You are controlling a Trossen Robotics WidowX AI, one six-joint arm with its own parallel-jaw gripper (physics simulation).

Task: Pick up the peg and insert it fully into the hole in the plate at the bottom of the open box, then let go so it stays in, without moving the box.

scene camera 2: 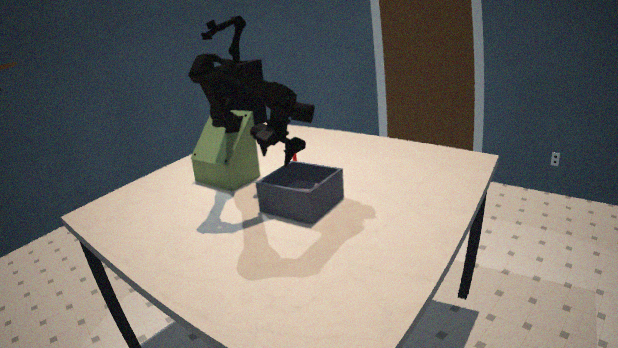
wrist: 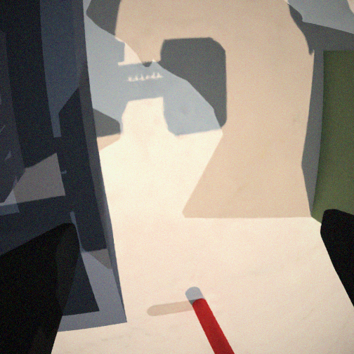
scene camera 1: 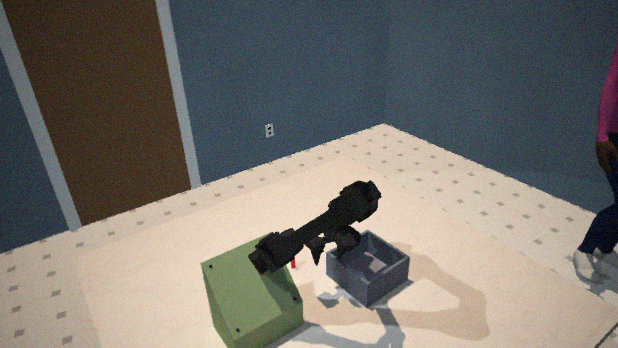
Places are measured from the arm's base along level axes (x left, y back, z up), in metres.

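Pixels of known places: gripper, between the fingertips: (scene camera 2: pixel 274 161) (scene camera 1: pixel 327 261); arm's base, origin of its link: (scene camera 2: pixel 234 124) (scene camera 1: pixel 262 258).
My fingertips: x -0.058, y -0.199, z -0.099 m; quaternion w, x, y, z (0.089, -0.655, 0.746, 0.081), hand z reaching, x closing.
Ahead of a thing's pixels: the offset from my fingertips to its top centre. Level surfaces: height alone.
The red peg @[dz -0.028, dx +0.151, dy +0.015 m] (scene camera 1: pixel 293 262) (scene camera 2: pixel 295 157) (wrist: pixel 212 325) appears to stand upright on the table beside the dark grey open box @[dz -0.010, dx -0.060, dy -0.123 m] (scene camera 1: pixel 347 277) (scene camera 2: pixel 285 202) (wrist: pixel 107 295). In the wrist view its lower end and short shadow show, and its upper part runs out of the bottom edge. My gripper (scene camera 1: pixel 328 259) (scene camera 2: pixel 276 159) (wrist: pixel 203 231) is wide open and empty, above the table near the box's rim. In the wrist view the left finger overlaps the box, and the peg lies between the two fingers' lines. Part of the plate @[dz -0.047, dx -0.060, dy -0.123 m] (scene camera 1: pixel 374 262) is lit inside the box; its hole cannot be made out.
A green block with sloping faces (scene camera 1: pixel 245 295) (scene camera 2: pixel 227 170) (wrist: pixel 337 135) stands on the table @[dz -0.108 m] (scene camera 2: pixel 425 200), across a gap from the box and below the arm. Arm shadows cross the table. A person (scene camera 1: pixel 607 115) stands at the far right in scene camera 1.
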